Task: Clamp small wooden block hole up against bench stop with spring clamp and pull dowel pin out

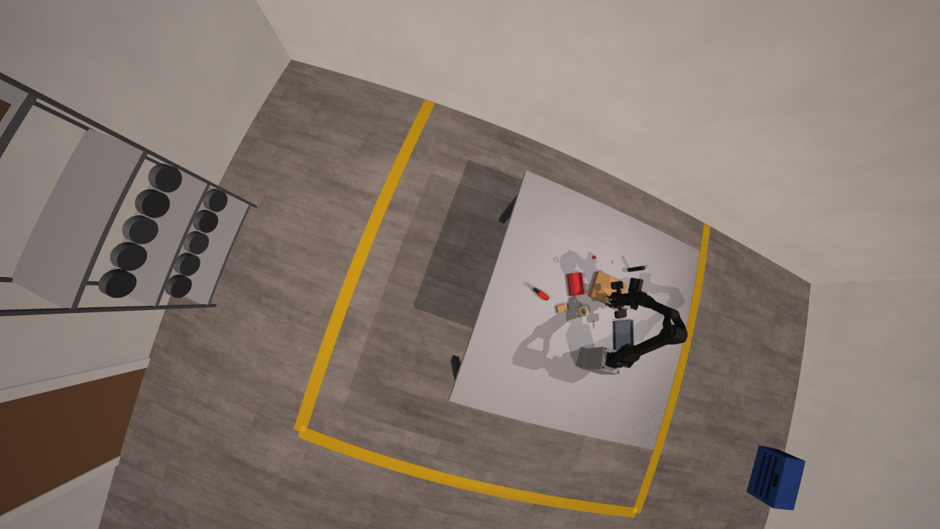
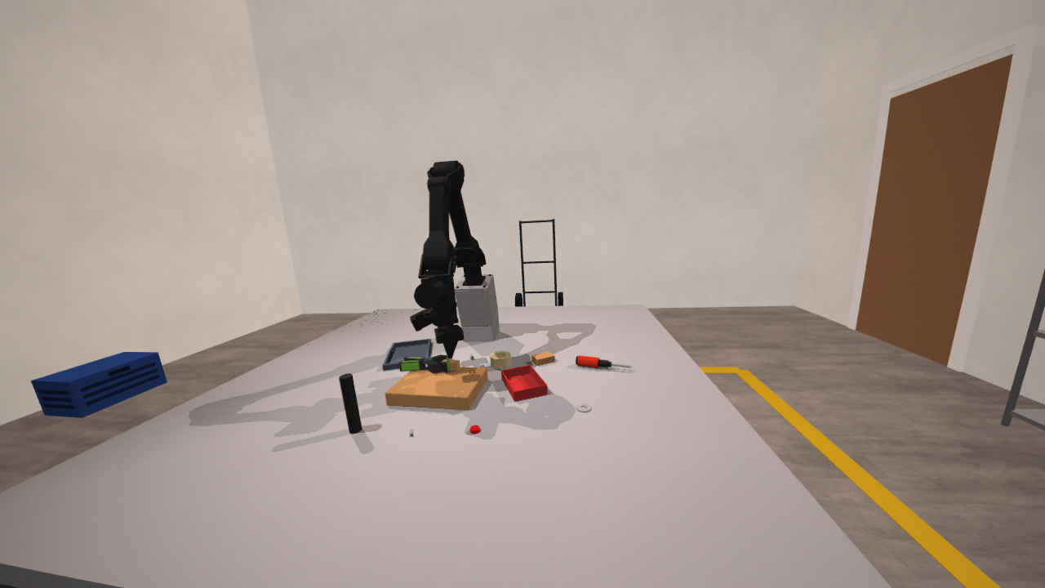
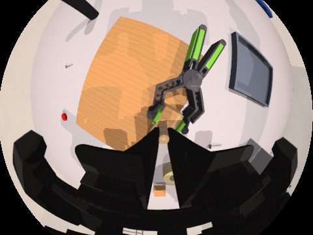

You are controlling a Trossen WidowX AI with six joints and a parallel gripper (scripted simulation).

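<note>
Right now my hand is 40 mm above the dowel pin. Round my hand: bench stop: 60 mm below, 10 mm to the right, 10 mm behind; then wooden board: 90 mm below, 60 mm ahead, 10 mm to the right; then small wooden block: 60 mm below.
</note>
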